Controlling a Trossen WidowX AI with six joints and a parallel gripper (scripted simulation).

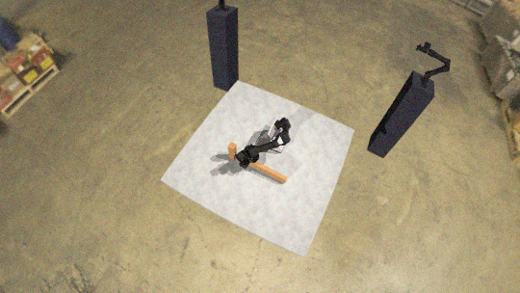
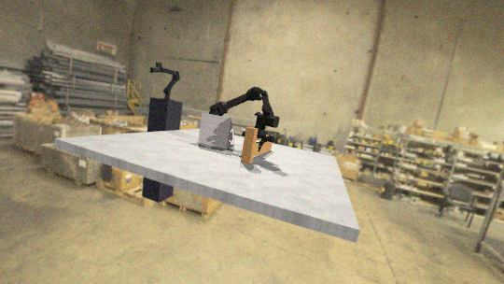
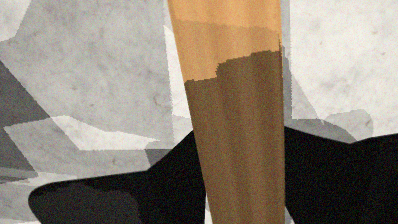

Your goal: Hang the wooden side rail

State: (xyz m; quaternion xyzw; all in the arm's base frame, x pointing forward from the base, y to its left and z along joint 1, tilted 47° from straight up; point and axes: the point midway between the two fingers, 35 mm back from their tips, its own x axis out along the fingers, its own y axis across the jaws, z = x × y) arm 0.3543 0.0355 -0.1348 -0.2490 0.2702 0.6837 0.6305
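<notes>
Now: gripper tip 14 cm to the left of the wooden headboard post and 4 cm below it.
</notes>
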